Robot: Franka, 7 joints.
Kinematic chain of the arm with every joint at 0, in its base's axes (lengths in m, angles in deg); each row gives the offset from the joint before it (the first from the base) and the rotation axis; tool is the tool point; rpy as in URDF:
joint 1: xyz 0 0 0.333 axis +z
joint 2: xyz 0 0 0 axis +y
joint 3: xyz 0 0 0.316 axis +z
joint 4: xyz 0.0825 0 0 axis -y
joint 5: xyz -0.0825 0 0.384 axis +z
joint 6: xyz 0 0 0 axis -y
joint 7: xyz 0.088 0 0 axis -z
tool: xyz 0 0 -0.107 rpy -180 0 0
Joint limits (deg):
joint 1: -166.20..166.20
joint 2: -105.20..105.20
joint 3: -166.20..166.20
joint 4: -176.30..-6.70
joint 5: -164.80..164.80
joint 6: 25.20..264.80
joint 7: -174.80..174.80
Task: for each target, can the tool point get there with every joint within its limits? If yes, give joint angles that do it. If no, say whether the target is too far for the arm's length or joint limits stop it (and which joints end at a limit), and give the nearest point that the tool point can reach.
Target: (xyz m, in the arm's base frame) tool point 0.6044 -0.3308 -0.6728
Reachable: no: too far | nearest point 0.4506 -0.2466 -0.3082 | short by 0.405 m
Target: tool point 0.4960 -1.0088 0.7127
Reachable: no: too far | nearest point 0.3586 -0.7294 0.6075 | short by 0.329 m
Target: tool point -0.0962 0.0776 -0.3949
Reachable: no: joint limits stop it (at a limit: joint 2) | nearest point -0.1081 0.0872 -0.3408 | short by 0.056 m
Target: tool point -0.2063 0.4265 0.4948
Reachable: yes | joints 41.07 65.62 85.69 -115.45 69.84 52.55 65.87
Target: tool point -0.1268 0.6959 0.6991
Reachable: yes | joints -110.09 -54.97 -114.57 -51.85 121.76 79.42 -83.69
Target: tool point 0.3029 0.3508 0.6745
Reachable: yes | joints -2.07 77.58 129.75 -75.47 -9.50 43.63 -7.91
